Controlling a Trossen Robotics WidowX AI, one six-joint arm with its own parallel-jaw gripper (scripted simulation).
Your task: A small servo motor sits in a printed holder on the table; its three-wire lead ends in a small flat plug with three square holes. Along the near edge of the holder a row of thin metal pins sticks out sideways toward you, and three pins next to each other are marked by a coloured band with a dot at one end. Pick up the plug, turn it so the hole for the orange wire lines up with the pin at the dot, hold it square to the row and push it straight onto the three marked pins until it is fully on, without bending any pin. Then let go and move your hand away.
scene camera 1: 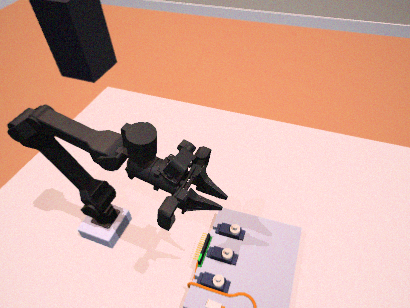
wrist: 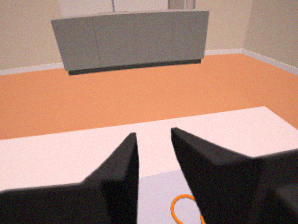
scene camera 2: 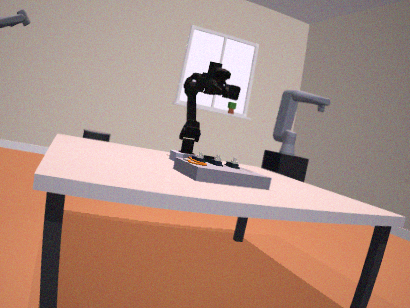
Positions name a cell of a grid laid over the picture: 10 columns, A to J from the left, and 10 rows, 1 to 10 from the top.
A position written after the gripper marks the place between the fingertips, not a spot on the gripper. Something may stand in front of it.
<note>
In view: the gripper (scene camera 1: F7) and a grey printed holder (scene camera 2: F6).
The gripper is seen too in the wrist view (wrist: F7) and in scene camera 2 (scene camera 2: F3).
</note>
